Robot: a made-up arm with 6 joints.
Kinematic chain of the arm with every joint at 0, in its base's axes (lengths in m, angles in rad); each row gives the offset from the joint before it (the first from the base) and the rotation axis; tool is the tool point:
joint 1: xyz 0 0 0.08 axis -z
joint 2: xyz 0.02 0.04 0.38 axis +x
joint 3: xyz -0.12 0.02 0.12 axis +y
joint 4: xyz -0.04 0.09 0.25 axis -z
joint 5: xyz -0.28 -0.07 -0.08 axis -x
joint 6: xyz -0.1 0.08 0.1 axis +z
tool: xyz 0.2 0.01 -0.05
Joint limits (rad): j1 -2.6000..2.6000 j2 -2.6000..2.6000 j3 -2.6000..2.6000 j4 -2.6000..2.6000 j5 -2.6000..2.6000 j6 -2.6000..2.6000
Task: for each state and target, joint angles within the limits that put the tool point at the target. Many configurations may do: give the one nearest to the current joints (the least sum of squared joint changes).
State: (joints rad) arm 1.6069 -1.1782 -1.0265 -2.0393 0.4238 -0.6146
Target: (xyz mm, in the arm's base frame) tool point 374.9 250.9 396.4
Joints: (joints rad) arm 1.4929 -1.7460 -1.0527 -2.2934 0.3841 -0.5663
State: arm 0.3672 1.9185 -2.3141 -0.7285 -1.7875 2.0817
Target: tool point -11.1 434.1 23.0
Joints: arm 1.0349 1.7810 -1.9684 -1.1587 -1.9949 2.4368
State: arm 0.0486 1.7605 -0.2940 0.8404 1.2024 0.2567
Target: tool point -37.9 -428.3 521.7
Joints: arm -0.5546 2.1001 0.0533 0.8917 1.0301 -0.3129
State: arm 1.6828 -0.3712 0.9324 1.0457 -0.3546 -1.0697
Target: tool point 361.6 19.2 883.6
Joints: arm 1.7285 -0.2054 1.0697 0.9510 -0.3579 -0.8687
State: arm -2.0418 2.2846 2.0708 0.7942 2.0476 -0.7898
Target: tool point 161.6 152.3 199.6
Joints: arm -2.0844 2.6000 1.5988 0.0009 2.1689 -0.4927
